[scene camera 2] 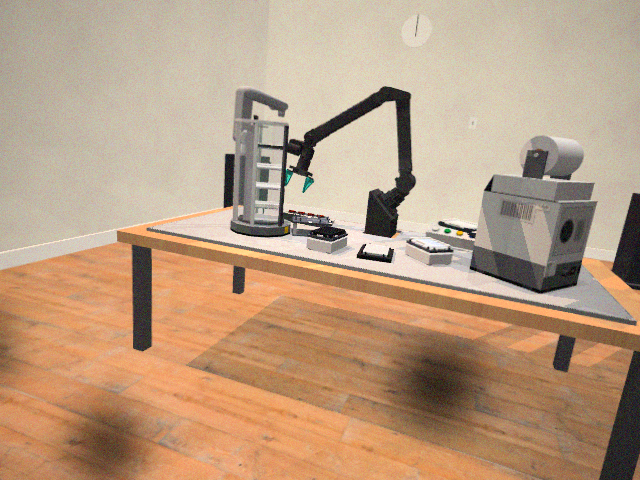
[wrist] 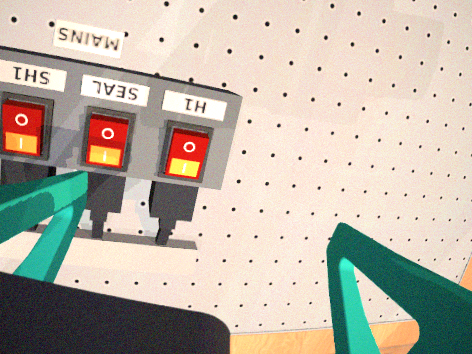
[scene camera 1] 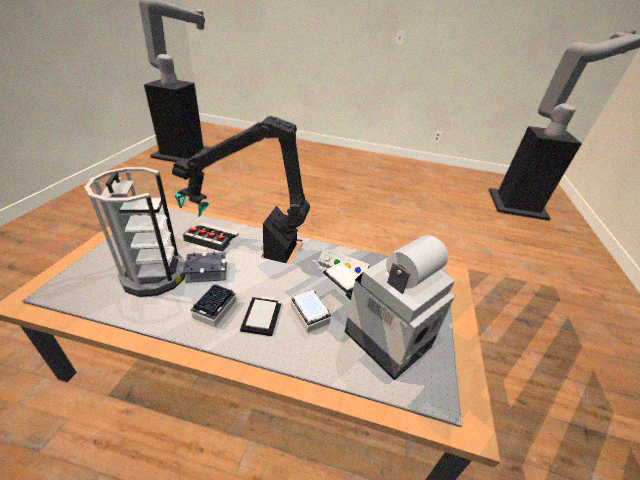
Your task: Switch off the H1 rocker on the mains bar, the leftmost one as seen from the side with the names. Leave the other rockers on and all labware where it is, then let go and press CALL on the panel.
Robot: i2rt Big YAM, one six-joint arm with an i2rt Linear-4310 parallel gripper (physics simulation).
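Frame: origin at the arm's base, x ahead, y left, z up, level; metres.
Seen in the pictures: gripper, fingertip midpoint: (scene camera 2: 294, 189) (wrist: 213, 212) (scene camera 1: 190, 212); arm's base at its link origin: (scene camera 2: 385, 204) (scene camera 1: 282, 227).
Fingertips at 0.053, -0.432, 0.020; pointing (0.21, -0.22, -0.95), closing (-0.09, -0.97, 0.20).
Pixels of each thing's top centre, then the offset from my fingertips to it, as dx, dy, dz. "pt": a spot on its surface instead.
- H1 rocker at its top centre: (wrist: 187, 157) -0.007, -0.004, -0.099
- SEAL rocker at its top centre: (wrist: 106, 144) -0.002, +0.046, -0.099
- SH1 rocker at its top centre: (wrist: 20, 131) +0.003, +0.096, -0.099
- panel at its top centre: (scene camera 2: 455, 227) (scene camera 1: 344, 257) +0.017, +0.746, -0.068
- tall plate carousel at a spot on its surface: (scene camera 2: 258, 228) (scene camera 1: 145, 290) pt +0.397, +0.020, -0.118
- dark grey device at its top centre: (scene camera 2: 312, 216) (scene camera 1: 205, 259) +0.202, +0.170, -0.076
- black rack at its top centre: (scene camera 2: 328, 230) (scene camera 1: 213, 297) +0.388, +0.302, -0.083
- framed plate at its top centre: (scene camera 2: 376, 249) (scene camera 1: 261, 313) +0.371, +0.485, -0.129
- white plate holder at its top centre: (scene camera 2: 429, 241) (scene camera 1: 311, 303) +0.311, +0.663, -0.083
- large boxy machine at its top centre: (scene camera 1: 418, 244) (scene camera 2: 551, 137) +0.338, +0.971, +0.304
The mains bar (scene camera 1: 207, 243) (scene camera 2: 313, 221) (wrist: 220, 150) is at the back left. In the wrist view its names read upside down. The H1 rocker (wrist: 187, 153) is at the right end there, its I half lit yellow and seemingly tilted like the SEAL rocker (wrist: 107, 140) and SH1 rocker (wrist: 21, 127), which are also lit. The fourth rocker is outside the wrist view. My gripper (scene camera 1: 190, 211) (scene camera 2: 296, 188) (wrist: 213, 212) is open and empty above the bar's H1 end, touching nothing. The panel (scene camera 1: 342, 258) (scene camera 2: 443, 236) with coloured buttons stands right of the arm's base; its names are unreadable.
A tall plate carousel (scene camera 1: 149, 284) (scene camera 2: 258, 228) stands front-left of the bar, beside a dark grey device (scene camera 1: 205, 267). Along the front are a black rack (scene camera 1: 214, 301), a framed plate (scene camera 1: 261, 314) and a white plate holder (scene camera 1: 310, 305). A large boxy machine (scene camera 1: 393, 320) (scene camera 2: 527, 232) stands at right.
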